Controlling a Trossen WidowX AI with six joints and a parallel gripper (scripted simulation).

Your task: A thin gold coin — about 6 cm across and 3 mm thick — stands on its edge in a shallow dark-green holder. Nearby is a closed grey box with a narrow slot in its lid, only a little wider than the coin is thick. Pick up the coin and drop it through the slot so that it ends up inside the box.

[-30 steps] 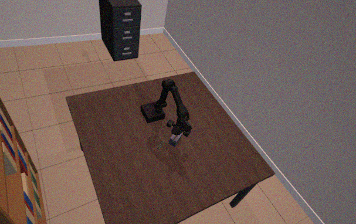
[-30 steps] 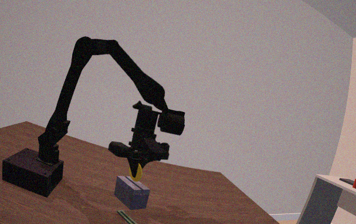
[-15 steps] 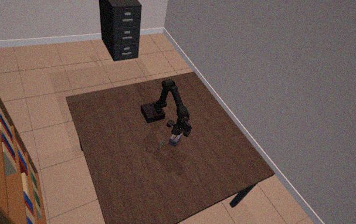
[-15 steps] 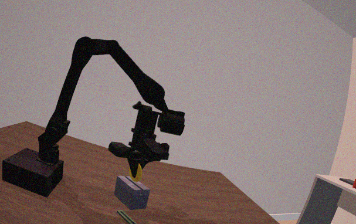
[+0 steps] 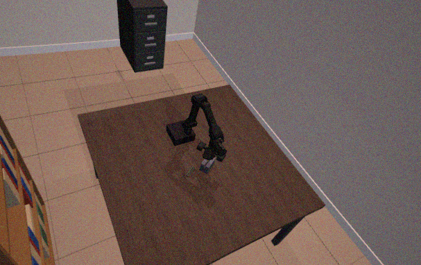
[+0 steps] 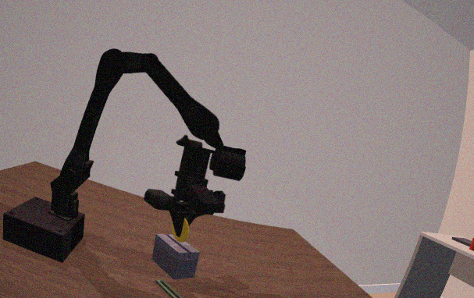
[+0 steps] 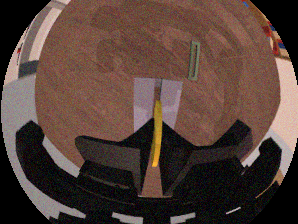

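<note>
Now: the gold coin 2 cm above my gripper tip.
</note>
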